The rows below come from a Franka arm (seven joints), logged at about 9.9 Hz.
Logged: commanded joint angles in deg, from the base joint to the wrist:
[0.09 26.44 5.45 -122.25 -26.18 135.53 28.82]
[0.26 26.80 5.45 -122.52 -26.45 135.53 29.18]
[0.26 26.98 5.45 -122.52 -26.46 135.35 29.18]
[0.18 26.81 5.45 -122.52 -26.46 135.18 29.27]
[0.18 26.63 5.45 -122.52 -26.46 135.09 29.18]
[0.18 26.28 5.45 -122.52 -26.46 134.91 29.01]
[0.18 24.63 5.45 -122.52 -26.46 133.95 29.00]
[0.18 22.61 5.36 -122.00 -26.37 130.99 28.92]
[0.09 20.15 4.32 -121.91 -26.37 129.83 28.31]
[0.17 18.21 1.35 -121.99 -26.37 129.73 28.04]
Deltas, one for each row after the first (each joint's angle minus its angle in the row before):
[0.17 0.36 0.00 -0.27 -0.27 0.00 0.36]
[0.00 0.18 0.00 0.00 -0.01 -0.18 0.00]
[-0.08 -0.17 0.00 0.00 0.00 -0.17 0.09]
[0.00 -0.18 0.00 0.00 0.00 -0.09 -0.09]
[0.00 -0.35 0.00 0.00 0.00 -0.18 -0.17]
[0.00 -1.65 0.00 0.00 0.00 -0.96 -0.01]
[0.00 -2.02 -0.09 0.52 0.09 -2.96 -0.08]
[-0.09 -2.46 -1.04 0.09 0.00 -1.16 -0.61]
[0.08 -1.94 -2.97 -0.08 0.00 -0.10 -0.27]

